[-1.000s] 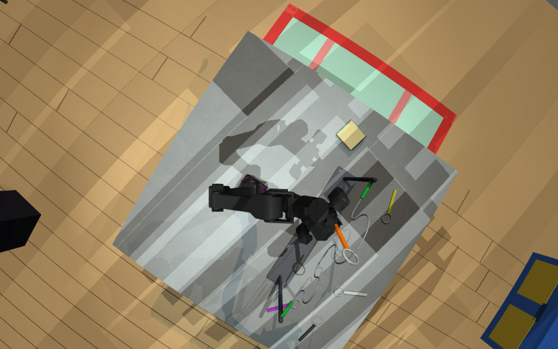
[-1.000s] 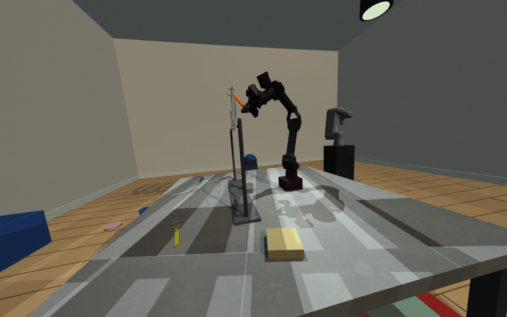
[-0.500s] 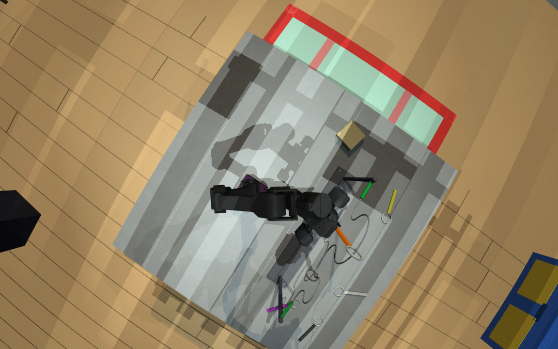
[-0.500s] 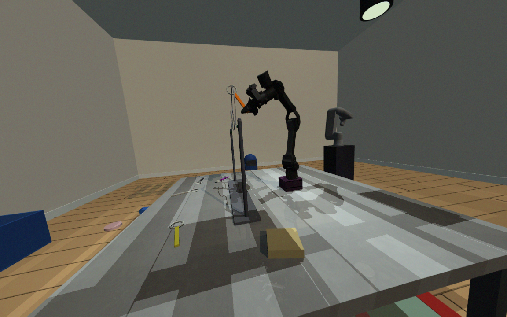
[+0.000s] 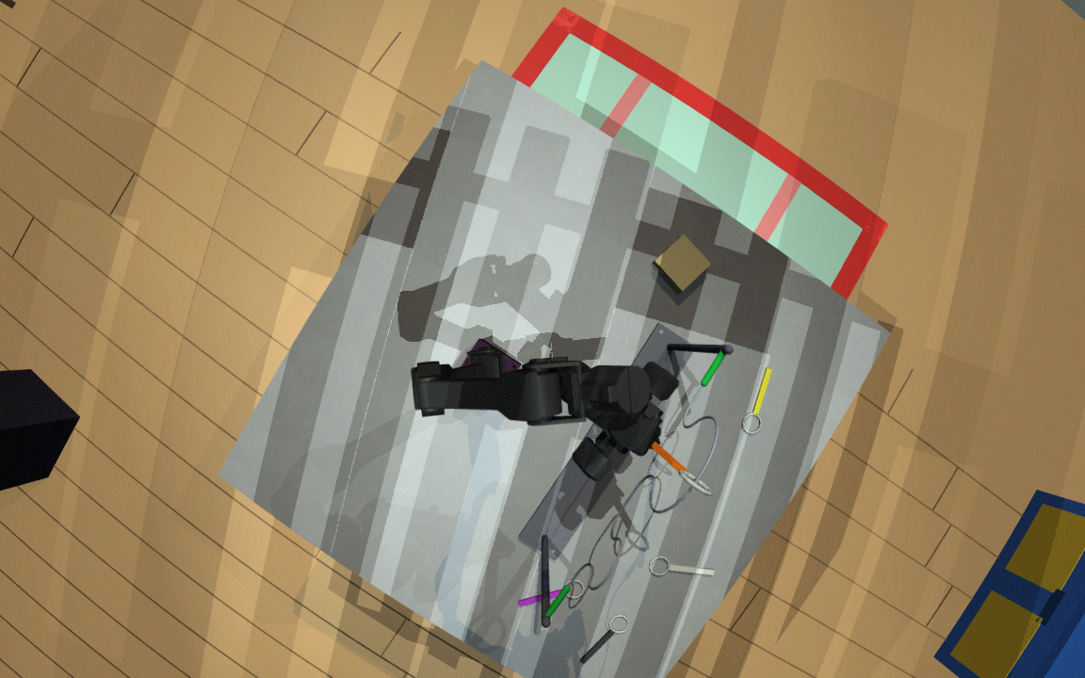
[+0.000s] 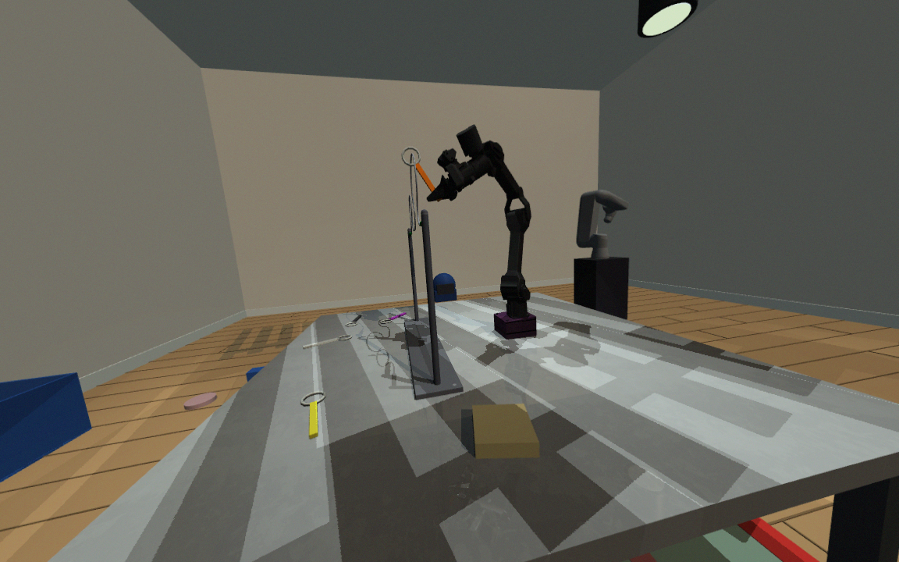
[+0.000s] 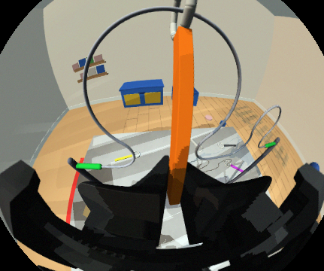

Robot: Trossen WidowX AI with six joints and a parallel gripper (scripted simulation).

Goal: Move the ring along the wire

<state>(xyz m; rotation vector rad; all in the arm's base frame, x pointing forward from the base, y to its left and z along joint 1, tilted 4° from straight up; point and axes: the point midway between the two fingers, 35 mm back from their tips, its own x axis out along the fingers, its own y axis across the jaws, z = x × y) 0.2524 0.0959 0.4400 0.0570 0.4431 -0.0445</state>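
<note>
Right now the ring with orange handle is 90 mm above my gripper tip and 10 mm ahead of it. The rest, counted from my gripper tip: yellow-handled ring 470 mm below, 300 mm ahead, 210 mm to the left; purple-handled ring 470 mm to the right, 470 mm below, 170 mm ahead; tan block 460 mm below, 380 mm to the left, 70 mm behind.
</note>
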